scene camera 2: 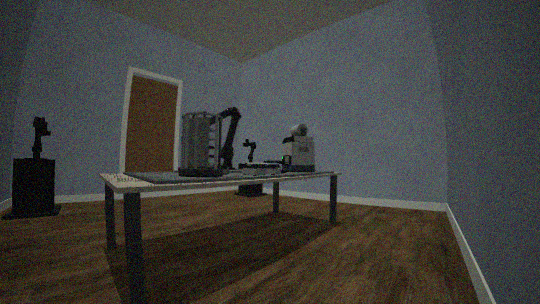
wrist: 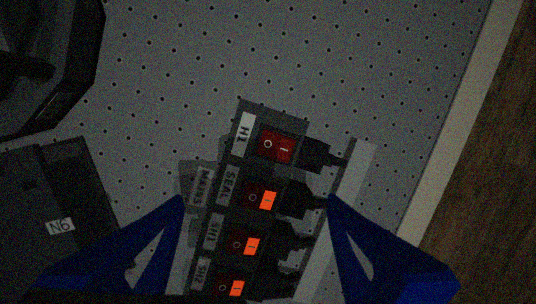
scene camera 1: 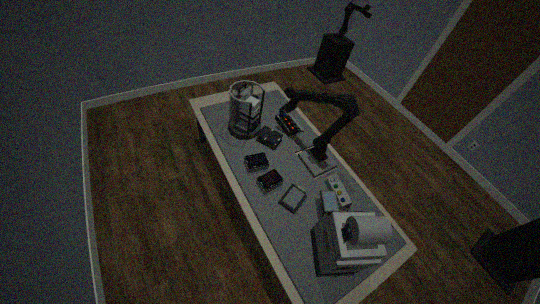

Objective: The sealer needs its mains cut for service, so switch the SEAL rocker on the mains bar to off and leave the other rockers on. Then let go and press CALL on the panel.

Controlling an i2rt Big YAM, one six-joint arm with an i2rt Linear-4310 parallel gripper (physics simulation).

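The mains bar [scene camera 1: 288, 123] [wrist: 272, 112] lies below my gripper [wrist: 255, 201]. In the wrist view the SEAL rocker [wrist: 260, 197] glows orange on its "I" side, as do the SH1 rocker [wrist: 244, 245] and the SH2 rocker [wrist: 230, 287]. The H1 rocker [wrist: 276, 146] at the bar's end is dark red and unlit. My gripper is wide open and empty, its blue fingertips on either side of the bar, about level with the SEAL rocker. A panel with coloured buttons [scene camera 1: 340, 192] stands past the arm's base; its labels are not readable.
A tall round rack [scene camera 1: 230, 112] [scene camera 2: 183, 145] stands near the bar. A dark box labelled N6 [wrist: 30, 200] lies beside the bar. Black plugs, including one by H1 [wrist: 312, 152], line the bar's other side. A white machine with a roll [scene camera 1: 362, 250] [scene camera 2: 302, 150] stands at the table's far end.
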